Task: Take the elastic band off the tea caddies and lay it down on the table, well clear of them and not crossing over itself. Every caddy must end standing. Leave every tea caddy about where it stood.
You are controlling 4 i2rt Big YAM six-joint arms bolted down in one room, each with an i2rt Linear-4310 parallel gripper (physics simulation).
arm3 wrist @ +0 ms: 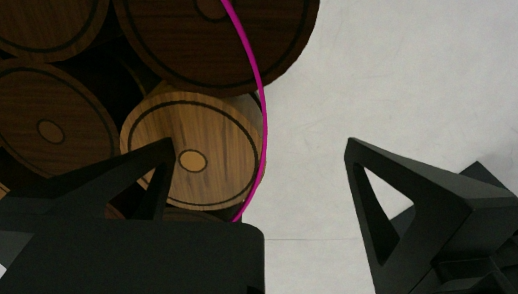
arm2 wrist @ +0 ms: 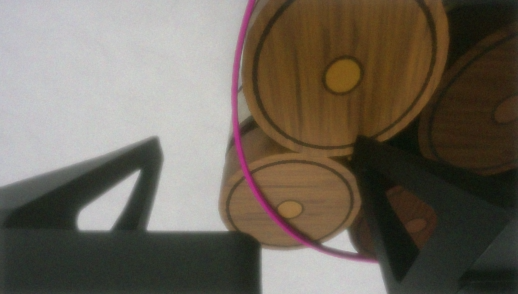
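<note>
The magenta elastic band [arm2 wrist: 235, 100] [arm3 wrist: 265, 125] runs in a smooth curve along the outer side of the group and across parts of some lids; its height above them is unclear. In the arm2 wrist view, a large light-brown caddy [arm2 wrist: 300, 50] stands beside a smaller one [arm2 wrist: 320, 185]. In the arm3 wrist view, a dark caddy [arm3 wrist: 170, 40] stands beside a lighter one [arm3 wrist: 220, 130]. Arm2's gripper [arm2 wrist: 258, 144] is open, the band passing between its fingertips in the picture. Arm3's gripper [arm3 wrist: 260, 144] is open, the band likewise between its fingertips. Grippers of arm1 and arm4 do not show.
More caddies stand close by: a dark one [arm2 wrist: 470, 100] and a reddish one [arm2 wrist: 412, 225] at the right of the arm2 wrist view, and a brown one [arm3 wrist: 25, 100] at the left of the arm3 wrist view. The pale table [arm2 wrist: 100, 75] [arm3 wrist: 400, 75] lies outside the group.
</note>
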